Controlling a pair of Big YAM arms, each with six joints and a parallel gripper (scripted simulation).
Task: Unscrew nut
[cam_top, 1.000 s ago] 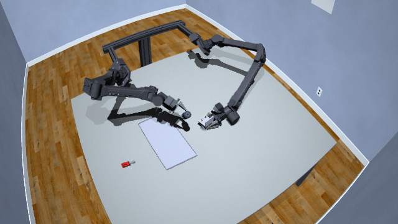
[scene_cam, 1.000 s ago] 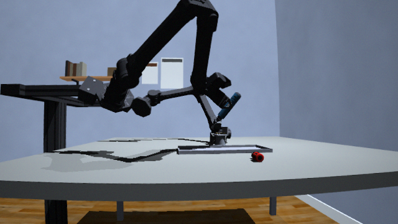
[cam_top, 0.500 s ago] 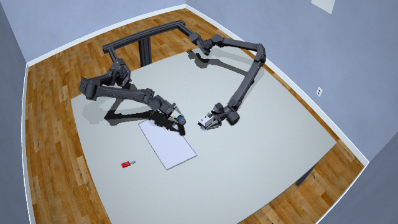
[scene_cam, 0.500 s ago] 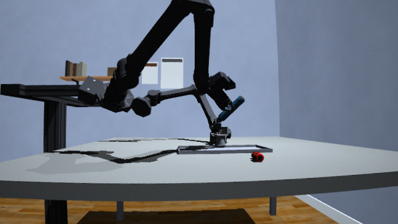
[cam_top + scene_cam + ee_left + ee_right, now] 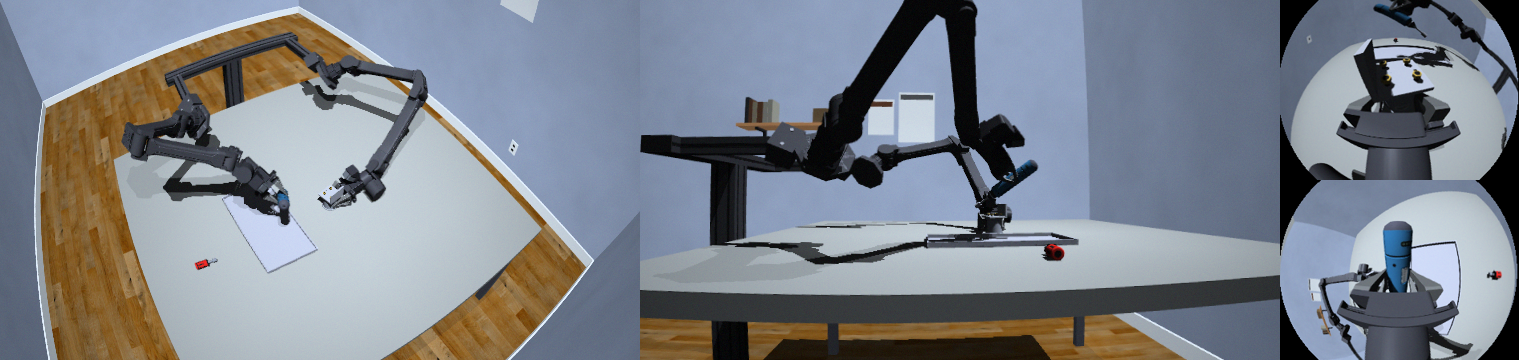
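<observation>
Now: left hand 5 cm below the bracket. The rest, counted from my left hand: red tool 59 cm to the right, 3 cm ahead, 1 cm below.
</observation>
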